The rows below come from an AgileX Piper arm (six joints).
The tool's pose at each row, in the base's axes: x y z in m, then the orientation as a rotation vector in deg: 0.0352, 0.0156, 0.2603, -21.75, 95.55, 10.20; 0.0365, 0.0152, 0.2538, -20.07, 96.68, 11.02; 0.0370, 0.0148, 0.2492, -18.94, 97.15, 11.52; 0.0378, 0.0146, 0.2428, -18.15, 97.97, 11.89; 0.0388, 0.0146, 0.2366, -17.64, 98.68, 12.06; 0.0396, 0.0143, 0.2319, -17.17, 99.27, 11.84; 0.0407, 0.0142, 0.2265, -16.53, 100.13, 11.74; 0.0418, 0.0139, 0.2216, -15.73, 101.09, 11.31; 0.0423, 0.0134, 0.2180, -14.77, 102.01, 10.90
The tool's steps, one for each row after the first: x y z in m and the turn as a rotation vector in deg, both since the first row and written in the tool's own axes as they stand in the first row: 0.0063, -0.0002, 0.0020, 0.43, 0.76, 1.76; 0.0109, -0.0002, 0.0029, 0.76, 0.99, 2.86; 0.0171, 0.0000, 0.0045, 0.97, 1.64, 3.72; 0.0232, 0.0003, 0.0062, 1.14, 2.25, 4.28; 0.0278, 0.0002, 0.0075, 1.54, 2.78, 4.55; 0.0330, 0.0003, 0.0093, 1.95, 3.55, 5.06; 0.0378, 0.0001, 0.0108, 2.67, 4.42, 5.49; 0.0413, -0.0002, 0.0116, 3.47, 5.24, 6.03
